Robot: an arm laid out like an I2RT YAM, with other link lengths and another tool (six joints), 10 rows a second.
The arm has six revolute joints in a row. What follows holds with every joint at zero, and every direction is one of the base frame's.
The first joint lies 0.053 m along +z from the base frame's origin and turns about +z.
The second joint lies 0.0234 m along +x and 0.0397 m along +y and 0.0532 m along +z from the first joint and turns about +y.
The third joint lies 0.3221 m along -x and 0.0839 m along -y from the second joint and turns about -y.
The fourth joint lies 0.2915 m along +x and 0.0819 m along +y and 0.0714 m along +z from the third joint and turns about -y.
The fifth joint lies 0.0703 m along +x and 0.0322 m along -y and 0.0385 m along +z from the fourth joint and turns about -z.
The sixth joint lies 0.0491 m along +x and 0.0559 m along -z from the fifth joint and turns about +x.
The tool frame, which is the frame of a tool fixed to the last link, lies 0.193 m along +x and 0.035 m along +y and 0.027 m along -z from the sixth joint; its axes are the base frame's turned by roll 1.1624, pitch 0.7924 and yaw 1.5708 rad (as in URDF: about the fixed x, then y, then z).
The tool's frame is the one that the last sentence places.
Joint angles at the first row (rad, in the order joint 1, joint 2, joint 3, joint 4, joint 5, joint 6):
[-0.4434, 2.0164, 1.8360, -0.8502, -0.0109, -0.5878]
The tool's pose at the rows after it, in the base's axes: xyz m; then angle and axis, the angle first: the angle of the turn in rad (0 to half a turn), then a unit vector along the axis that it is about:
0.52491 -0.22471 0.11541 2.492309 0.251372 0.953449 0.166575
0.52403 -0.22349 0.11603 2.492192 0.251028 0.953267 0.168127
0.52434 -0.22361 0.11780 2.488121 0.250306 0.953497 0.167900
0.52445 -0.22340 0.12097 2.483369 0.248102 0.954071 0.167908
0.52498 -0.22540 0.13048 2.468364 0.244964 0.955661 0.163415
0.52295 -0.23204 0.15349 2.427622 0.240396 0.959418 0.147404
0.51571 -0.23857 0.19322 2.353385 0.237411 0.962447 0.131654
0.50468 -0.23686 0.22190 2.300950 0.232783 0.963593 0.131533
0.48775 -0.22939 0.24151 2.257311 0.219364 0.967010 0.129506
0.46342 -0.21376 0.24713 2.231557 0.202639 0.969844 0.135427
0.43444 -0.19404 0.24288 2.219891 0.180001 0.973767 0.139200
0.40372 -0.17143 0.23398 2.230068 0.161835 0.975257 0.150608
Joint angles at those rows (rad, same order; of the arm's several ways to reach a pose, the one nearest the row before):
[-0.4433, 2.0156, 1.8322, -0.8498, -0.0107, -0.5903]
[-0.4433, 2.0113, 1.8279, -0.8500, -0.0138, -0.5902]
[-0.4433, 2.0083, 1.8278, -0.8486, -0.0140, -0.5907]
[-0.4433, 2.0033, 1.8291, -0.8494, -0.0153, -0.5936]
[-0.4433, 1.9923, 1.8389, -0.8532, -0.0097, -0.5980]
[-0.4451, 1.9551, 1.8452, -0.8512, 0.0130, -0.6066]
[-0.4542, 1.8809, 1.8411, -0.8438, 0.0280, -0.6108]
[-0.4661, 1.8100, 1.8183, -0.8392, 0.0135, -0.6152]
[-0.4724, 1.7160, 1.7434, -0.8101, 0.0004, -0.6327]
[-0.4782, 1.6008, 1.6175, -0.7700, -0.0272, -0.6534]
[-0.4786, 1.4745, 1.4691, -0.7293, -0.0509, -0.6845]
[-0.4802, 1.3623, 1.3487, -0.7285, -0.0829, -0.7103]

